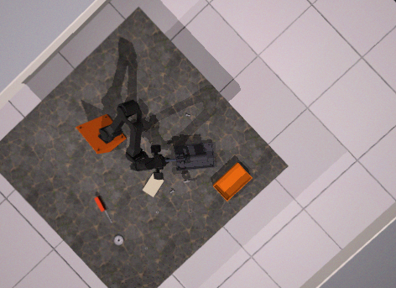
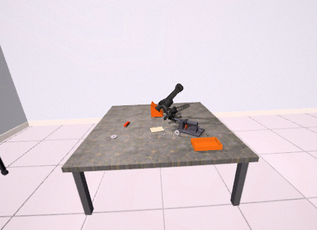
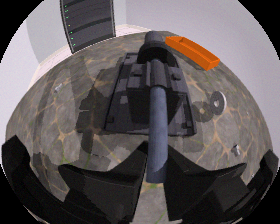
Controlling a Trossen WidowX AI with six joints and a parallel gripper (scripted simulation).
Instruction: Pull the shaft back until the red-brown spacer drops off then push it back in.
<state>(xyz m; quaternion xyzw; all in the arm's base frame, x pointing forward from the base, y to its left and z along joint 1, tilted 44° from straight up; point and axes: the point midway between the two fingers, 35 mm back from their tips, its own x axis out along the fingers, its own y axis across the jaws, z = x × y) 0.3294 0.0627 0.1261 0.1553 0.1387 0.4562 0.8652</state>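
My gripper tip is 30 mm short of the blue-grey shaft, 30 mm to the right of it and 30 mm below it. Also, from my gripper tip: beige card 30 mm ahead, 190 mm to the right, 50 mm below; then red-brown spacer 70 mm ahead, 80 mm to the left, 20 mm below; then small grey part 160 mm ahead, 20 mm to the right, 30 mm below.
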